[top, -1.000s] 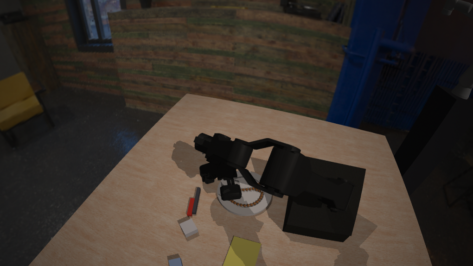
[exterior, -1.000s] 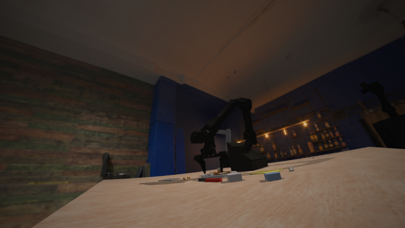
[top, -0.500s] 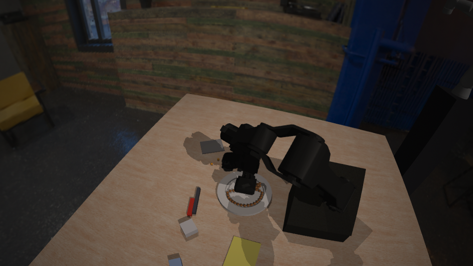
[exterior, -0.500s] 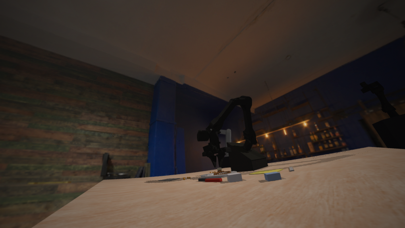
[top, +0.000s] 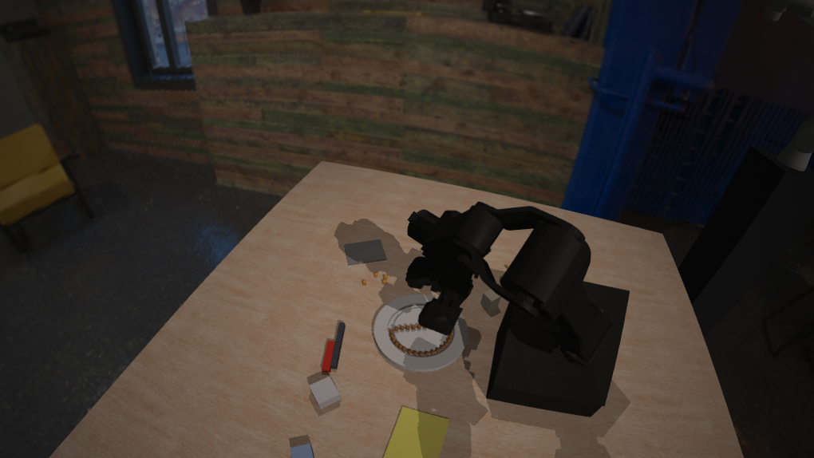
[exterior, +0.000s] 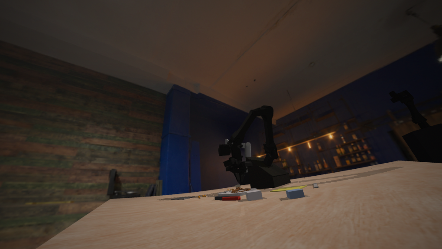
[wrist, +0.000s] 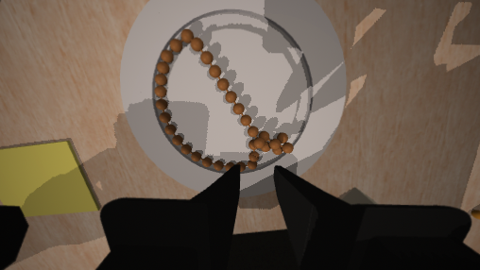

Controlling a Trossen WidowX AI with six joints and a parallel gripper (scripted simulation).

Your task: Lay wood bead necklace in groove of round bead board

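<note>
My gripper tip is now 5 cm short of the round white bead board, 1 cm to the right of it and 4 cm above it. The rest, counted from my gripper tip: dark bar 21 cm ahead, 11 cm to the left, 5 cm below; then yellow sheet 26 cm to the left, 5 cm below; then pale cube 9 cm behind, 10 cm to the right, 3 cm below.
</note>
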